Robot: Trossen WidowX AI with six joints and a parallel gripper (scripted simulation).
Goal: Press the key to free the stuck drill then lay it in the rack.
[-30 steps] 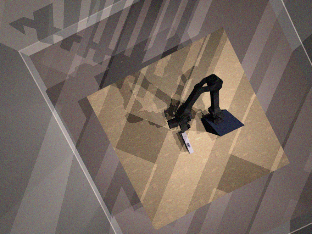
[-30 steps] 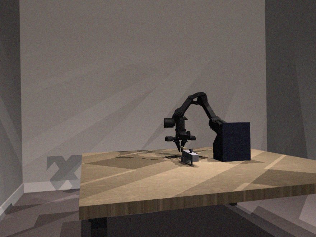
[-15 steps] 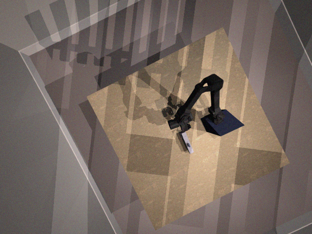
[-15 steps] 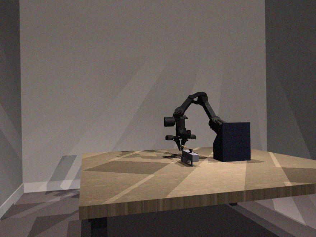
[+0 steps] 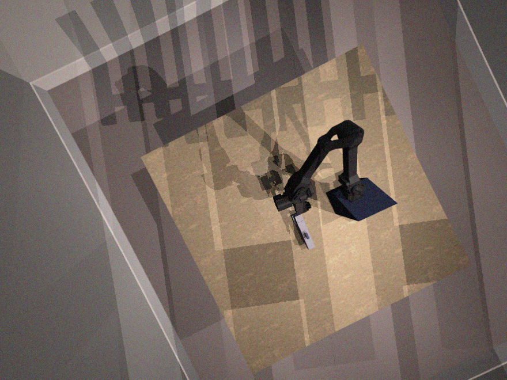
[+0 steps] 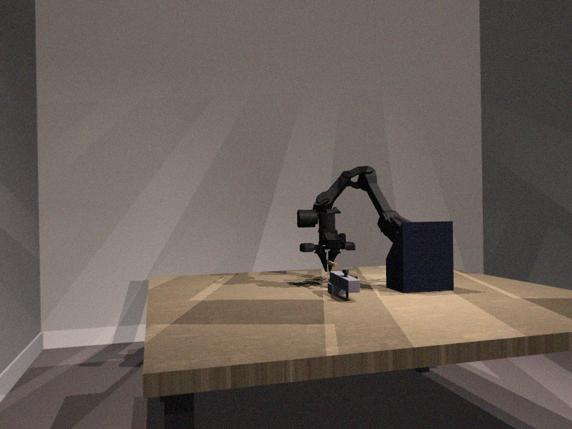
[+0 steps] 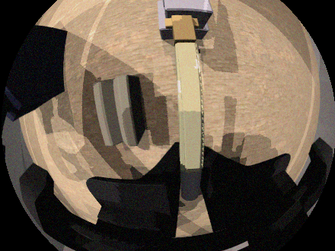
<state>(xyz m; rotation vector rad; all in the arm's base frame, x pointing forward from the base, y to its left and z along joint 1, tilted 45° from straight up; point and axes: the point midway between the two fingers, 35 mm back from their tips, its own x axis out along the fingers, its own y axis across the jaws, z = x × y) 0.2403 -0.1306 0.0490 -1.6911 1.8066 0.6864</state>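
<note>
Right now the small grey rack is 6 cm behind my gripper tip, 3 cm to the left of it and 3 cm below it. Also, from my gripper tip: thin dark stub 2 cm ahead, 22 cm to the left; light grey block 2 cm ahead, 20 cm to the left, 1 cm below; drill 4 cm to the left, 3 cm above.
</note>
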